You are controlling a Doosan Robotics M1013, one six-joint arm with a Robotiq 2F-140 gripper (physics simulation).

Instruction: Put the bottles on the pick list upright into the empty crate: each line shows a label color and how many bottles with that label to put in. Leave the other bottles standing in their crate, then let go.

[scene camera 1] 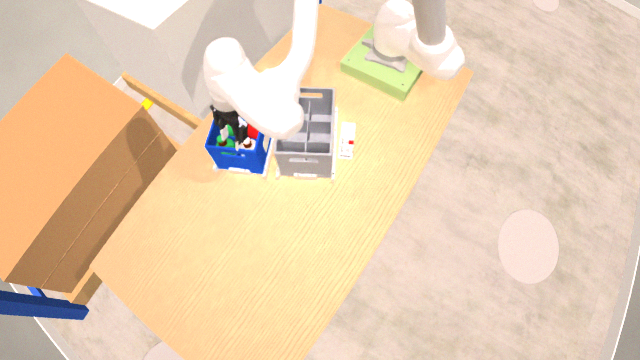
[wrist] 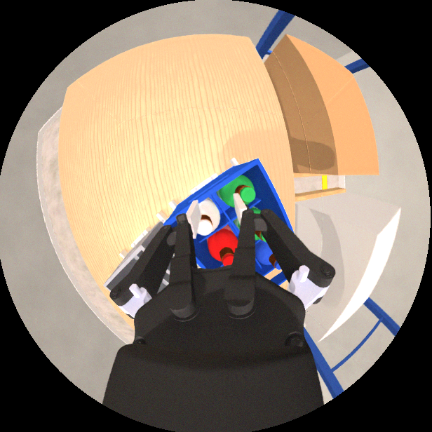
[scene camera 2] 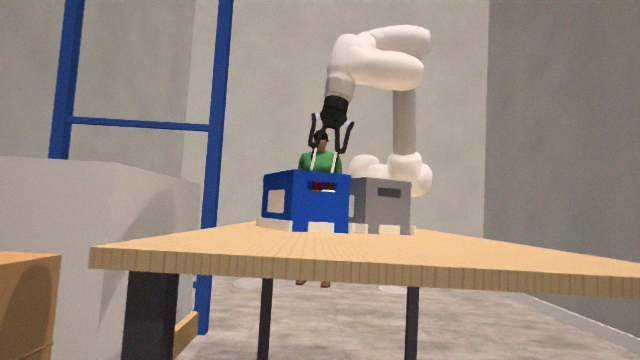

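Where they show: gripper, fingertip midpoint: (scene camera 1: 232,142) (scene camera 2: 321,171); arm's base, link origin: (scene camera 1: 390,53).
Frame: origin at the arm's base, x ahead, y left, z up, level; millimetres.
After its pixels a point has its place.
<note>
My gripper (scene camera 1: 231,139) @[x 711, y -314, z 109 mm] (scene camera 2: 323,165) @[x 711, y -314, z 109 mm] (wrist: 216,204) is partly open, pointing down over the blue crate (scene camera 1: 235,162) @[x 736, y -316, z 6 mm] (scene camera 2: 320,207) @[x 735, y -315, z 3 mm] (wrist: 220,184), its fingertips near rim height. In the wrist view this crate holds a white bottle (wrist: 212,212), a green bottle (wrist: 231,189), a second green bottle partly behind a finger, a red bottle (wrist: 219,244) and a blue bottle (wrist: 265,253). Nothing is held between the fingers. The grey crate (scene camera 1: 305,167) @[x 650, y -79, z 9 mm] (scene camera 2: 389,212) @[x 650, y -79, z 1 mm] stands beside it; its visible compartments are empty, others hidden by the arm. The pick list (scene camera 1: 347,131) @[x 414, y -23, z -67 mm] shows a red mark; its numbers are unreadable.
Both crates stand side by side on the wooden table (scene camera 1: 240,240) @[x 964, y -181, z -69 mm] (scene camera 2: 380,255) @[x 1315, y -309, z -69 mm] (wrist: 150,100), with pale holders at their bases. The arm's green base plate (scene camera 1: 370,80) @[x 162, y -29, z -32 mm] is at the table's far end. A large orange-brown box (scene camera 1: 65,150) (wrist: 335,110) stands beside the table.
</note>
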